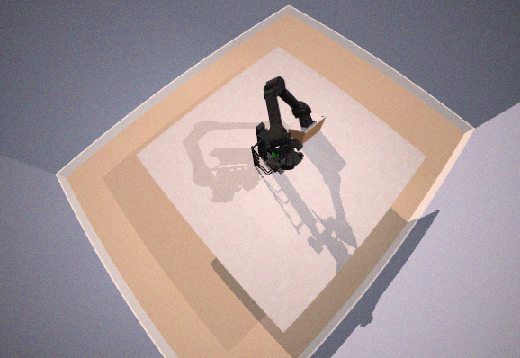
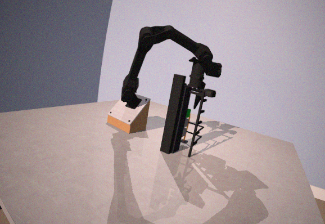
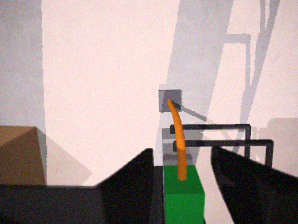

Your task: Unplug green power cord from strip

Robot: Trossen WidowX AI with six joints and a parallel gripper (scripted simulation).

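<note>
The green plug is 1 cm ahead of my gripper tip, 7 cm to the right of it and 1 cm below it.
</note>
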